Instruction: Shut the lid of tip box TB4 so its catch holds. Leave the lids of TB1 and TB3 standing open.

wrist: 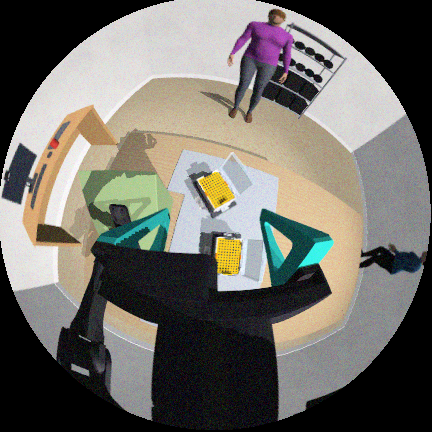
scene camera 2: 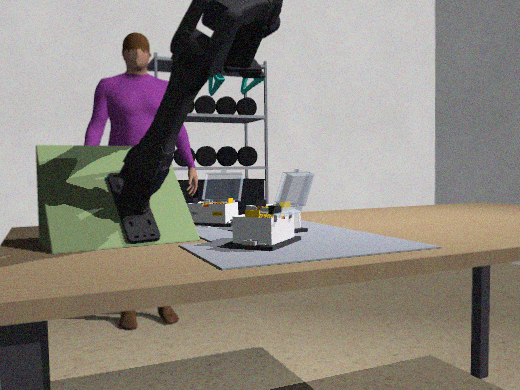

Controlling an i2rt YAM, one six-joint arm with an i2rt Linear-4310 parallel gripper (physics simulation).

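Note:
Three white tip boxes stand on the grey mat; their labels are not legible. The back left box has its clear lid standing open. The back right box also has its lid up, leaning to the right. The front box shows yellow tips at its top; its lid cannot be made out, and the gripper body hides this box in the wrist view. My gripper is wide open and empty, high above the boxes.
A green wedge-shaped block stands left of the mat on the wooden table, near the arm's base. A person in purple and a metal rack are behind the table. Another person is at the right.

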